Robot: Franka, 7 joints.
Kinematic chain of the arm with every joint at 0, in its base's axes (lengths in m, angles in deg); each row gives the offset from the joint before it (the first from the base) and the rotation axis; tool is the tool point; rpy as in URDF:
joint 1: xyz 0 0 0.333 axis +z
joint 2: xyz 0 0 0 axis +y
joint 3: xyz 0 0 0.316 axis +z
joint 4: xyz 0.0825 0 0 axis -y
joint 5: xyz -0.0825 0 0.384 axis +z
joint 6: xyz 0 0 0 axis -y
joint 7: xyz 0.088 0 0 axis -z
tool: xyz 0 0 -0.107 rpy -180 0 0
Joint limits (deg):
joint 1: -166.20..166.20
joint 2: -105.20..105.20
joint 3: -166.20..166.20
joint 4: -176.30..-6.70
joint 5: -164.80..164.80
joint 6: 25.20..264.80
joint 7: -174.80..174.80
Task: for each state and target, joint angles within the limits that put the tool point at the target. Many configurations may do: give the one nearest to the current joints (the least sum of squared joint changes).
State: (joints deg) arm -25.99 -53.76 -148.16 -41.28 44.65 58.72 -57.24
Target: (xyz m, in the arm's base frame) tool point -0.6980 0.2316 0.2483
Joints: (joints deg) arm -36.14 -70.55 -157.78 -41.10 43.33 70.10 -57.24
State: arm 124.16 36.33 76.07 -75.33 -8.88 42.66 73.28
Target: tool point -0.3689 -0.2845 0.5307
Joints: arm 145.14 30.40 88.70 -93.18 -4.46 42.99 73.28
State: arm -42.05 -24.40 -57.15 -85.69 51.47 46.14 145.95
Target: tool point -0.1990 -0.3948 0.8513
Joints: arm -44.47 -16.42 -69.16 -72.13 56.29 71.42 145.95
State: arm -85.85 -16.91 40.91 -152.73 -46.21 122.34 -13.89
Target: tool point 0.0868 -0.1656 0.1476
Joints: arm -88.94 -2.45 38.28 -175.05 -45.29 121.10 -13.89
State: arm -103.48 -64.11 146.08 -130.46 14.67 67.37 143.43
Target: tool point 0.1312 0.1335 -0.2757
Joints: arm -102.95 -102.91 166.20 -92.12 23.02 96.19 143.43
